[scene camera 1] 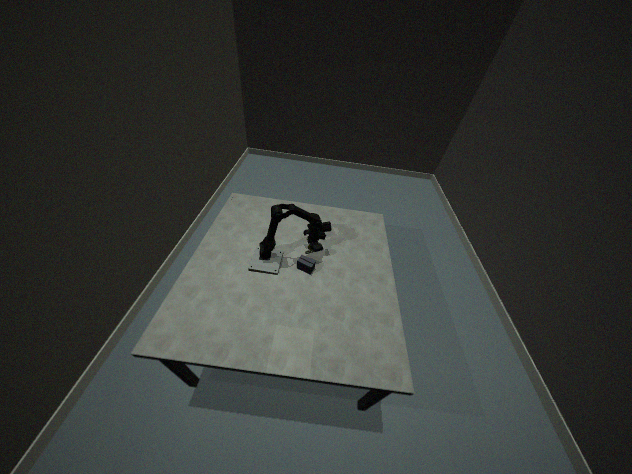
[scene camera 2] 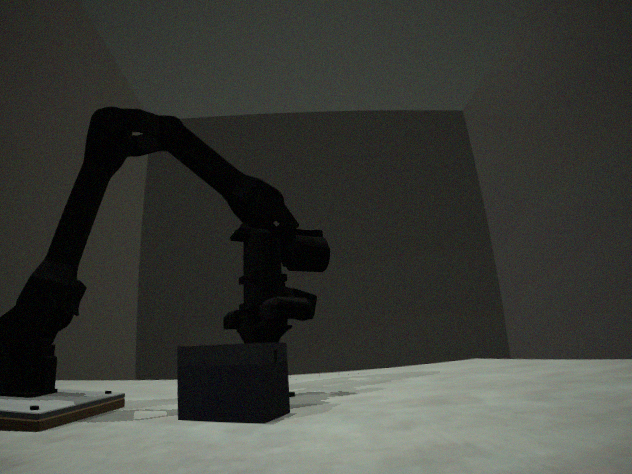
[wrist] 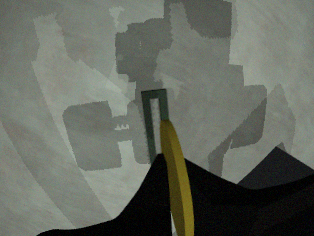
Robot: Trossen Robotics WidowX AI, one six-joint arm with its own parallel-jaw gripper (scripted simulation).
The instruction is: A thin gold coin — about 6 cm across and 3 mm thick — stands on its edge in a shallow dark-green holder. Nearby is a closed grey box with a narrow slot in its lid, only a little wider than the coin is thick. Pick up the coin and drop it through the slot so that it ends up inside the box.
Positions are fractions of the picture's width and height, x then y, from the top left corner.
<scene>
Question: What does my gripper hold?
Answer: A gold coin.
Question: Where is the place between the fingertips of my gripper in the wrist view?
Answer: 0.53, 0.67
</scene>
